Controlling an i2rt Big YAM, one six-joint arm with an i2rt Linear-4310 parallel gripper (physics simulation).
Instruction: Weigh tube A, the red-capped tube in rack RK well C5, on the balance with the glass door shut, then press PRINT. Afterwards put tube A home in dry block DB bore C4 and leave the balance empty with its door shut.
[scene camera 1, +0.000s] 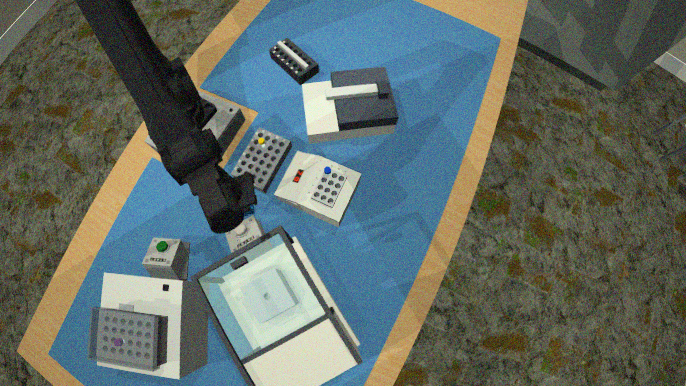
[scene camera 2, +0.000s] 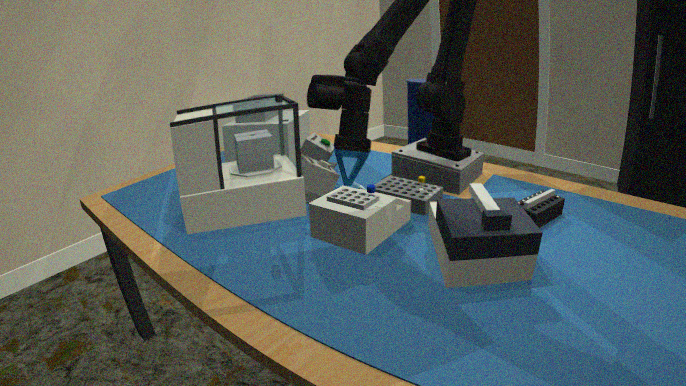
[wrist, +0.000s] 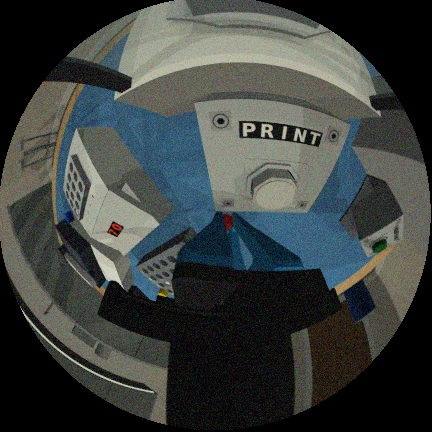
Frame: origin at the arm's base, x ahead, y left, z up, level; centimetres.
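Where they show: gripper, fingertip midpoint: (scene camera 1: 250, 211) (scene camera 2: 347, 184) (wrist: 224, 216); arm's base, link origin: (scene camera 2: 444, 152).
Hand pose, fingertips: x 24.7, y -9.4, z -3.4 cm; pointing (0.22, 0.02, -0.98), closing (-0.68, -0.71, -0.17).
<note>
Things, the pixels of their top centre, and the offset from my fingertips. "spot": a spot on its surface instead.
- tube's red cap, top centre: (wrist: 223, 227) dx -0.2, dy +0.1, dz +1.6 cm
- grey PRINT box, surface spot: (wrist: 273, 157) (scene camera 1: 245, 236) spot: dx +3.5, dy -5.0, dz +4.6 cm
- glass-walled balance, top centre: (scene camera 1: 255, 295) (scene camera 2: 251, 98) dx +14.5, dy -11.2, dz +19.8 cm
- Rack RK, top centre: (wrist: 173, 276) (scene camera 2: 406, 187) (scene camera 1: 260, 157) dx -5.2, dy +11.3, dz +0.6 cm
- dry block DB, top centre: (wrist: 82, 209) (scene camera 2: 362, 190) (scene camera 1: 316, 181) dx +9.5, dy +12.0, dz +4.5 cm
- yellow-capped tube, top centre: (wrist: 161, 294) (scene camera 2: 421, 177) (scene camera 1: 261, 140) dx -6.4, dy +14.0, dz +3.0 cm
- blue-capped tube, top centre: (wrist: 66, 218) (scene camera 2: 371, 186) (scene camera 1: 327, 169) dx +10.5, dy +14.7, dz +6.3 cm
- green-button box, surface spot: (wrist: 376, 238) (scene camera 1: 169, 247) (scene camera 2: 323, 145) spot: dx -9.8, dy -16.3, dz +3.6 cm
- black-topped device with a lever, top centre: (scene camera 2: 483, 192) (scene camera 1: 348, 89) (wrist: 76, 273) dx +4.8, dy +32.4, dz +7.7 cm
- small black rack, top centre: (scene camera 2: 540, 195) (scene camera 1: 292, 53) dx -14.9, dy +38.2, dz +2.3 cm
My gripper (scene camera 2: 347, 180) (wrist: 224, 216) has blue fingers and is shut on tube A. The tube's red cap (wrist: 227, 220) shows between the fingertips in the wrist view. The gripper hangs just above the grey PRINT box (scene camera 1: 245, 234) (scene camera 2: 318, 177) (wrist: 273, 157), close to its round button (wrist: 275, 193). In scene camera 1 the arm hides the fingers. The glass-walled balance (scene camera 1: 303, 356) (scene camera 2: 238, 208) (wrist: 241, 64) stands behind the box, with an empty grey holder block (scene camera 1: 269, 294) (scene camera 2: 253, 150) inside. Rack RK (scene camera 1: 250, 165) (scene camera 2: 400, 190) (wrist: 160, 266) and dry block DB (scene camera 1: 303, 191) (scene camera 2: 358, 224) (wrist: 116, 201) lie beside the gripper.
A yellow-capped tube (scene camera 1: 261, 141) (scene camera 2: 421, 178) stands in the rack and a blue-capped tube (scene camera 1: 327, 169) (scene camera 2: 370, 188) in the dry block. A green-button box (scene camera 1: 163, 253) (scene camera 2: 320, 145) (wrist: 376, 238), a black-topped device with a lever (scene camera 1: 364, 111) (scene camera 2: 479, 237) and a small black rack (scene camera 1: 293, 60) stand around.
</note>
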